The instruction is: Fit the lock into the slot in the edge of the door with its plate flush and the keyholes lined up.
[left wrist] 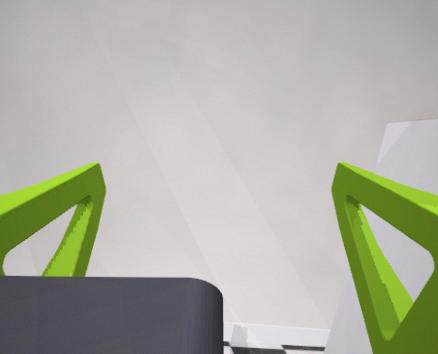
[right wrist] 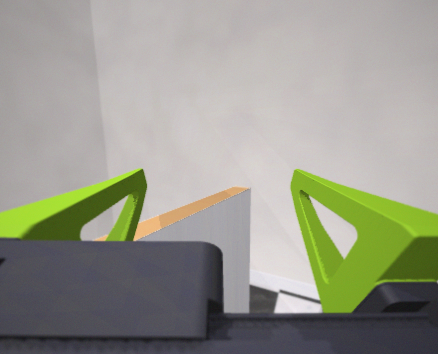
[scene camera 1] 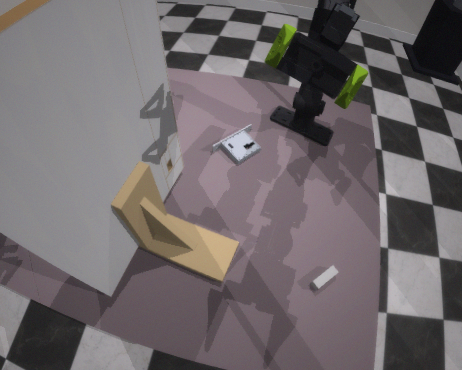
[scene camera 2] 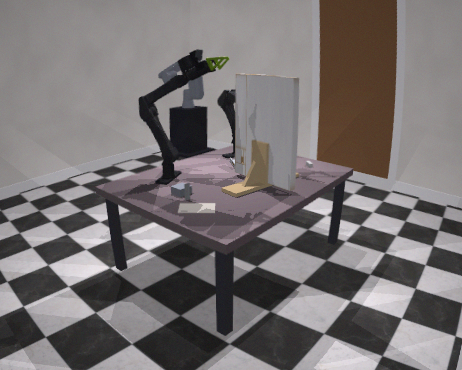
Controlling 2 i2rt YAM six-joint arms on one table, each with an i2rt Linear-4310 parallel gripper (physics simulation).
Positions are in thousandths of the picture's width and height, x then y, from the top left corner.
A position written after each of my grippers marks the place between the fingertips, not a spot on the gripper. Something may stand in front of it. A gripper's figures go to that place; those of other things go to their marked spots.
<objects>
My left gripper (scene camera 1: 685, 182) is 37 cm from the lens. A lock (scene camera 1: 510, 393): 81 cm from the lens.
</objects>
